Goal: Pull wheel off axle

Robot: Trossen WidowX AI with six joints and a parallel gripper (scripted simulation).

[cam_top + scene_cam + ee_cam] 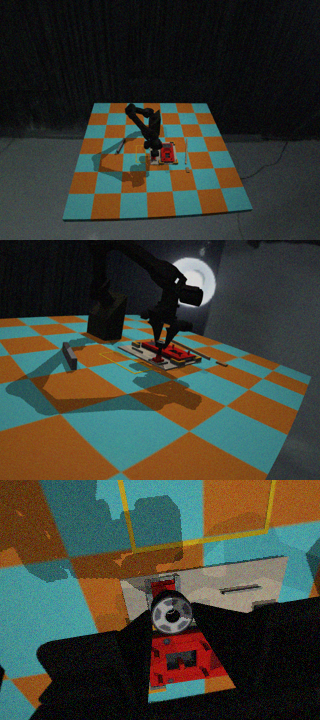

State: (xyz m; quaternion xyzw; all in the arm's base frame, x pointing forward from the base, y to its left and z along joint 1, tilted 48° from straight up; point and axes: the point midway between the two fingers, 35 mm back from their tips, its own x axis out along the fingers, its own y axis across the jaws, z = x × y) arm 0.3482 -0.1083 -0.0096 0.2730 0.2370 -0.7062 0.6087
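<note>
The axle lies 3 cm below my gripper tip. Also, from my gripper tip: wheel: right at my gripper tip; then small wooden block: 25 cm to the left, 15 cm ahead, 6 cm below; then grey fixture plate: 10 cm to the left, 6 cm below, 5 cm behind.
</note>
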